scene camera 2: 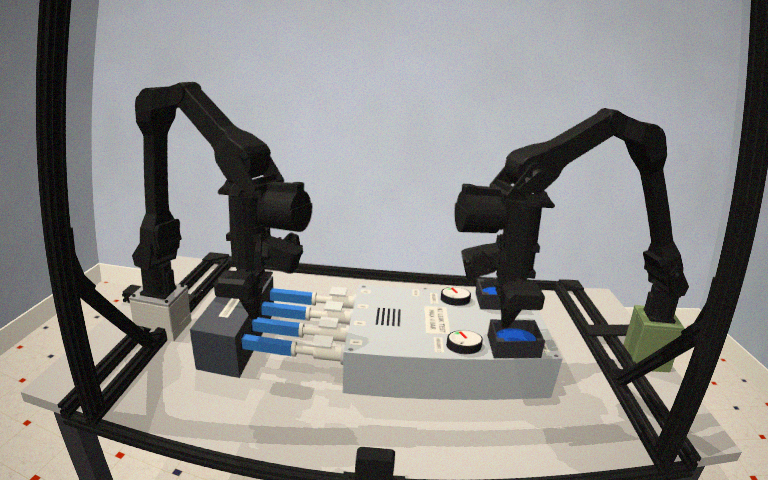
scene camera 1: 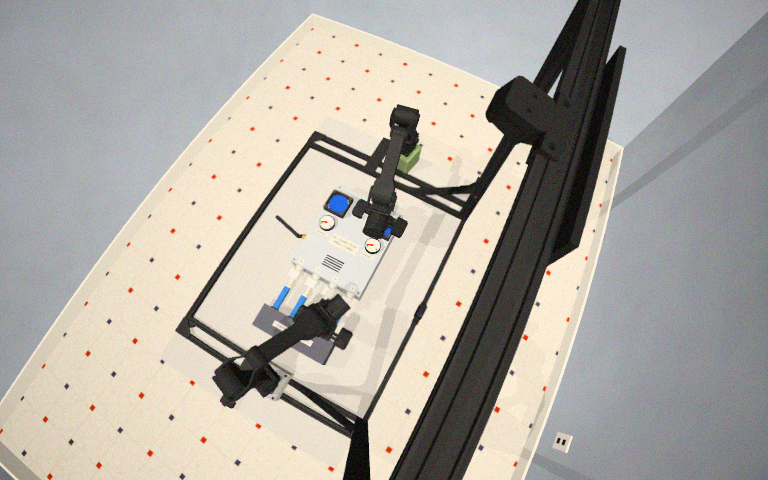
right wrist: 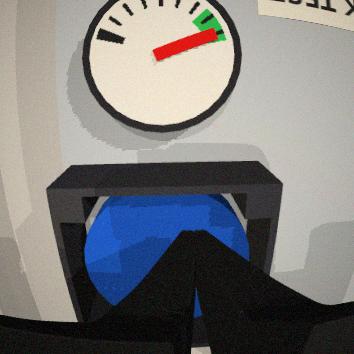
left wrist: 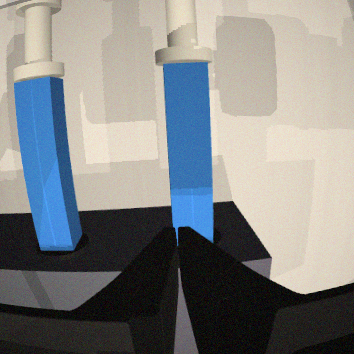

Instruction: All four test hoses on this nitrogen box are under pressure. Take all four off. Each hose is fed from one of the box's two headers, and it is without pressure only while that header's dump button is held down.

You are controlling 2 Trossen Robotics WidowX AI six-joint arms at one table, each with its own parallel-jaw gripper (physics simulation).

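Places are measured from the left arm's base along level axes (x ahead, y left, z up), in millimetres.
Pixels of known places: left gripper, fingertip midpoint: (scene camera 2: 254,318) (left wrist: 176,238); right gripper, fingertip midpoint: (scene camera 2: 504,327) (right wrist: 192,241); left arm's base, origin of the base link: (scene camera 2: 158,291) (scene camera 1: 268,380); right arm's base, origin of the base link: (scene camera 2: 659,316) (scene camera 1: 405,148).
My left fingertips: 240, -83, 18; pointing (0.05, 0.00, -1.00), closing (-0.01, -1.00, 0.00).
Observation:
For each thing: its top centre in the pictures, then the offset to it from my left fingertips, as dx, dy, dz. "spot": a spot on its surface instead.
- dark block, surface spot: (scene camera 2: 218,345) spot: -55, -45, -38
- right-hand hose, surface spot: (left wrist: 190,125) spot: +36, -9, -33
- button's gauge, surface spot: (right wrist: 160,90) (scene camera 2: 473,338) spot: +350, +6, -3
- far dump button, middle of its top: (scene camera 2: 498,293) (scene camera 1: 338,203) +418, +197, -1
- second gauge, surface spot: (scene camera 2: 455,294) (scene camera 1: 328,224) spot: +331, +186, -2
- thin black rod, surface spot: (scene camera 1: 288,225) spot: +274, +347, -83
Four blue hoses (scene camera 2: 289,296) (scene camera 2: 284,310) (scene camera 2: 278,326) (scene camera 2: 268,344) run from the dark block (scene camera 2: 218,345) through pale connectors to the grey nitrogen box (scene camera 2: 447,373) (scene camera 1: 308,249). My left gripper (scene camera 2: 250,315) (left wrist: 176,238) is shut and empty, its tips over the block end of the nearest hose in scene camera 2, the right-hand hose (left wrist: 190,125) in the left wrist view. My right gripper (scene camera 2: 506,323) (right wrist: 192,241) is shut and empty, its tips over the near dump button (scene camera 2: 516,335) (right wrist: 150,220). That button's gauge (right wrist: 160,90) (scene camera 2: 464,341) has its needle in the green. Any contact is unclear.
The far dump button (scene camera 1: 338,203) (scene camera 2: 489,290) sits in its own dark guard, with a second gauge (scene camera 1: 326,222) (scene camera 2: 455,294) beside it. A black frame (scene camera 1: 254,220) surrounds the work area. A thin black rod (scene camera 1: 288,225) lies beside the box. My left arm hides part of the hoses in scene camera 1.

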